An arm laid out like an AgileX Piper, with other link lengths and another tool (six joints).
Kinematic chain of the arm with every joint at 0, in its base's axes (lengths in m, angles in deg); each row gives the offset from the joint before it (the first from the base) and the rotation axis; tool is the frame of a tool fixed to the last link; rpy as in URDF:
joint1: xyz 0 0 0.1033 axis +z
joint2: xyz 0 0 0 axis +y
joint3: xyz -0.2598 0 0.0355 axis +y
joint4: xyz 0.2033 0 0.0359 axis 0.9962 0 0.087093
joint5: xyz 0 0 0 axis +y
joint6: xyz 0.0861 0 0.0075 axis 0.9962 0 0.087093
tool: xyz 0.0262 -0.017 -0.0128 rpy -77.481 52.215 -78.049
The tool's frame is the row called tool.
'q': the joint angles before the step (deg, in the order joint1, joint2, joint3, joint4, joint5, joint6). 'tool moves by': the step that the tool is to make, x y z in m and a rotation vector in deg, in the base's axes. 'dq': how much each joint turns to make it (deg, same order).
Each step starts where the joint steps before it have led.
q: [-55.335, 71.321, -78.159, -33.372, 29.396, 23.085]
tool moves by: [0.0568, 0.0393, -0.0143, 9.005, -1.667, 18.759]
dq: [12.344, -0.260, 0.103, 19.552, 3.450, -13.111]
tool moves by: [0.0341, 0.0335, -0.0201, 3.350, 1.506, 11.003]
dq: [10.614, -0.003, 3.968, 1.644, -0.731, 0.149]
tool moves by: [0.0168, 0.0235, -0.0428, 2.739, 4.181, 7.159]
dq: [6.348, -0.008, 9.740, 0.001, -4.811, 0.454]
